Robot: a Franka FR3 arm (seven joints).
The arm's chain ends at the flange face. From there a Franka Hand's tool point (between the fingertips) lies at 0.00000 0.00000 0.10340 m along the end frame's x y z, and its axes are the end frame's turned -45 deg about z.
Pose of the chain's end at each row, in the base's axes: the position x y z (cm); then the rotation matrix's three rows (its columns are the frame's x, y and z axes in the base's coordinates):
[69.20 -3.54 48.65], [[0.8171 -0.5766 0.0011], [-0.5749 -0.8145 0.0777], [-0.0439 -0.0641 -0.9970]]
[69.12 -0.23 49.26], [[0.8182 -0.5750 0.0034], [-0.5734 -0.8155 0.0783], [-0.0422 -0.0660 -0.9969]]
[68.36 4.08 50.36], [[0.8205 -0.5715 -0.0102], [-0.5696 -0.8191 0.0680], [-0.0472 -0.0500 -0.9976]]
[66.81 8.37 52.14], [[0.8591 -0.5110 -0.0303], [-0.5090 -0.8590 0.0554], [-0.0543 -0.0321 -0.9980]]
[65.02 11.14 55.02], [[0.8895 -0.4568 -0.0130], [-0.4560 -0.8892 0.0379], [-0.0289 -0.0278 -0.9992]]
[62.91 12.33 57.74], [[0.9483 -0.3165 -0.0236], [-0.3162 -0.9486 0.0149], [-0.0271 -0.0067 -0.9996]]
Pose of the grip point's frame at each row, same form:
[69.21 -2.74 38.34], [[0.9855 0.1701 0.0011], [0.1694 -0.9825 0.0777], [0.0143 -0.0764 -0.9970]]
[69.16 0.58 38.95], [[0.9851 0.1720 0.0034], [0.1712 -0.9821 0.0783], [0.0168 -0.0765 -0.9969]]
[68.25 4.78 40.04], [[0.9843 0.1761 -0.0102], [0.1764 -0.9820 0.0680], [0.0020 -0.0687 -0.9976]]
[66.50 8.94 41.82], [[0.9688 0.2461 -0.0303], [0.2475 -0.9673 0.0554], [-0.0157 -0.0611 -0.9980]]
[64.89 11.53 44.69], [[0.9520 0.3060 -0.0130], [0.3063 -0.9512 0.0379], [-0.0008 -0.0401 -0.9992]]
[62.67 12.48 47.40], [[0.8943 0.4468 -0.0236], [0.4472 -0.8943 0.0149], [-0.0144 -0.0239 -0.9996]]

